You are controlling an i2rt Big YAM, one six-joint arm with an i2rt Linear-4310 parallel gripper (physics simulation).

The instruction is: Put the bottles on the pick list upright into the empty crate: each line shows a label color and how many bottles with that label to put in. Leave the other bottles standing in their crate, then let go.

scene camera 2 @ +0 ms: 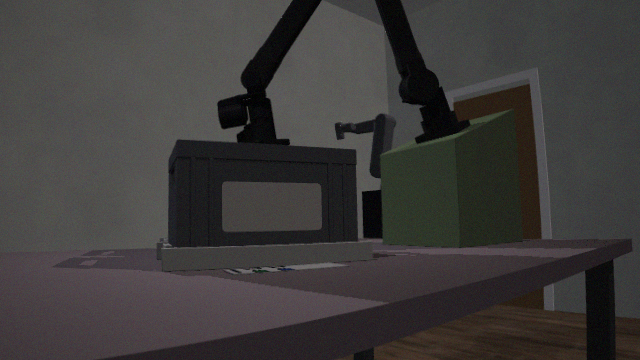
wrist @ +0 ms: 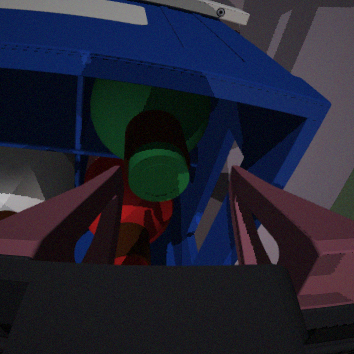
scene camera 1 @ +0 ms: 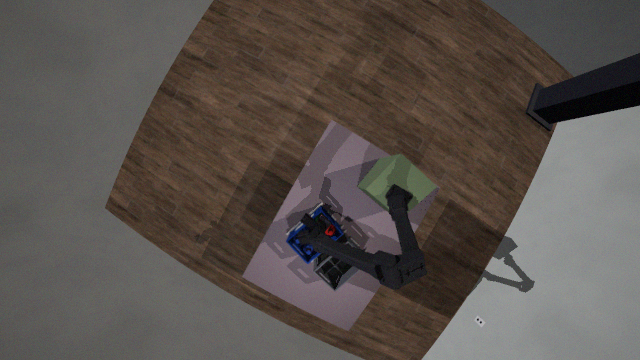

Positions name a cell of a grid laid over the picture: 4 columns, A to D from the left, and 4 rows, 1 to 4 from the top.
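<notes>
Green bottle (wrist: B2). My gripper (wrist: B2).
</notes>
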